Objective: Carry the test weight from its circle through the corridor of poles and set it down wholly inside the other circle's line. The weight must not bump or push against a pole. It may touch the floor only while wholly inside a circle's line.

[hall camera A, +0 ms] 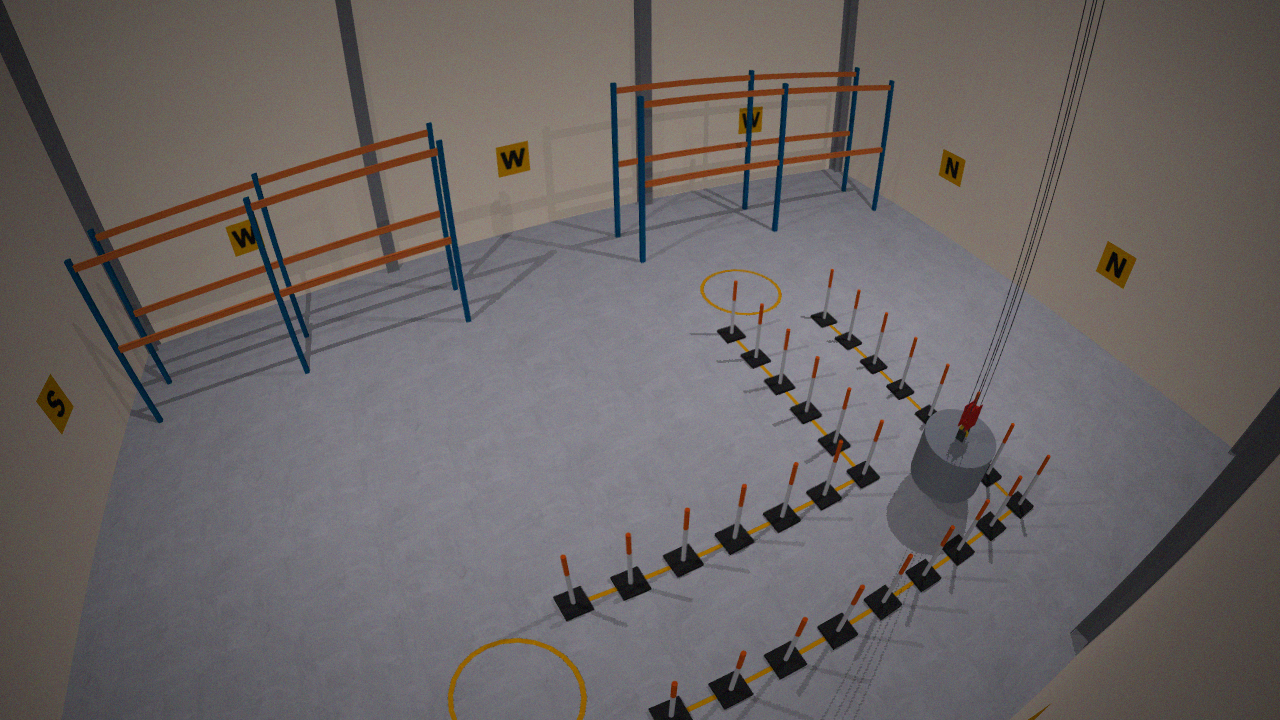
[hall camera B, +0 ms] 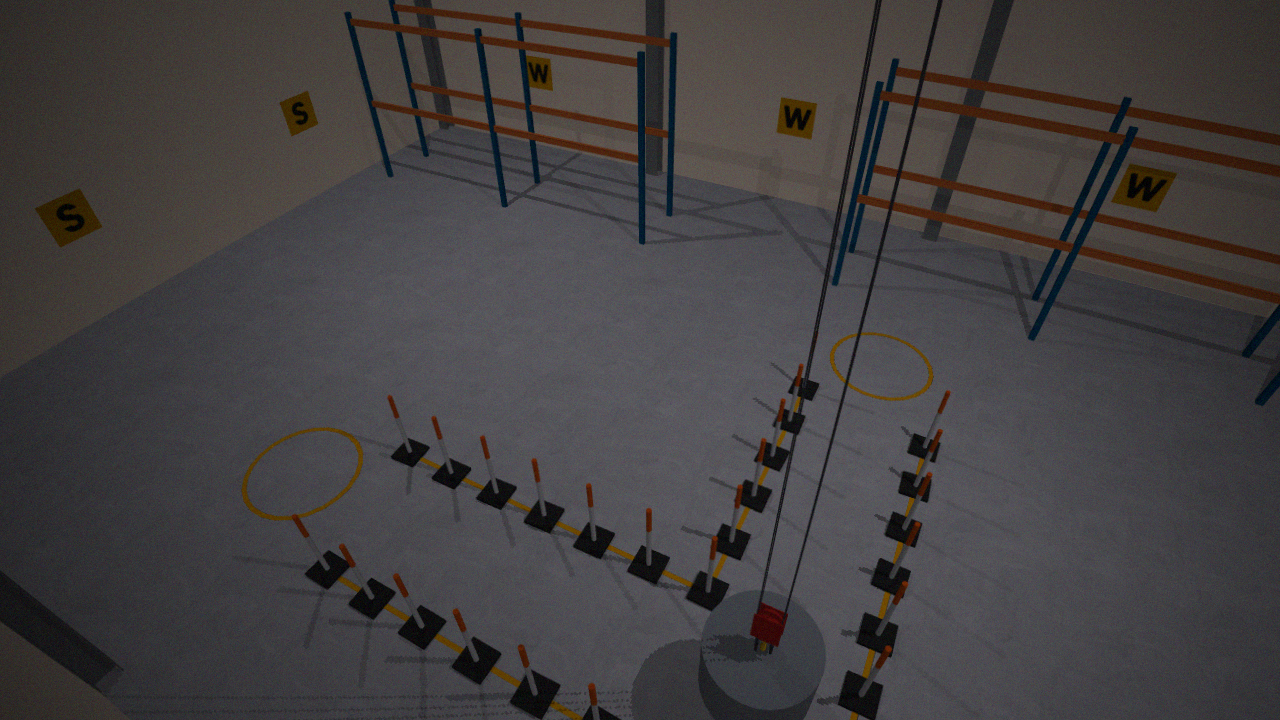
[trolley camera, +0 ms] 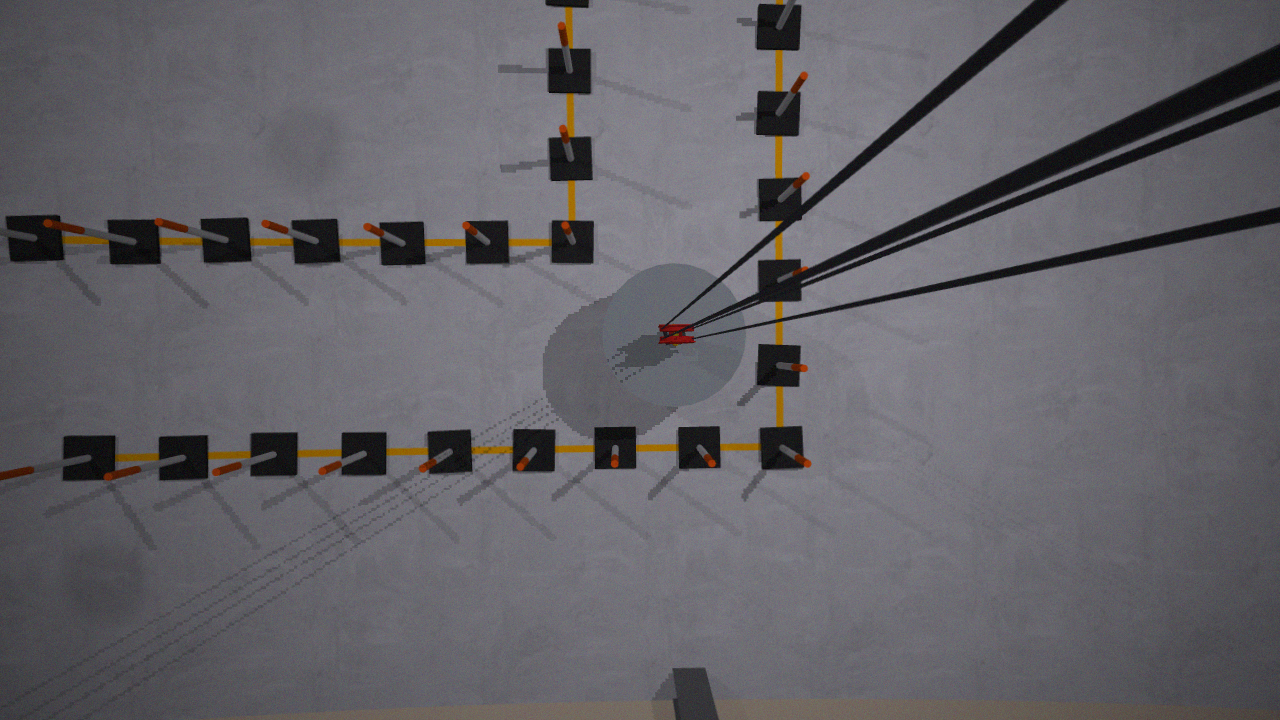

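The grey cylindrical test weight hangs upright at the bend of the corridor, with its shadow on the floor beside it. In the trolley view its rim is close to the right pole row, with a narrow gap to the bases; the inner corner pole is up and left of it. My hook, under the red block, is shut on the weight at its top centre. One yellow circle lies at one corridor end, the other circle at the other end.
The outer corner pole stands below and right of the weight in the trolley view. Two rows of poles lead left from the bend and two lead up. Blue and orange racks stand by the W wall.
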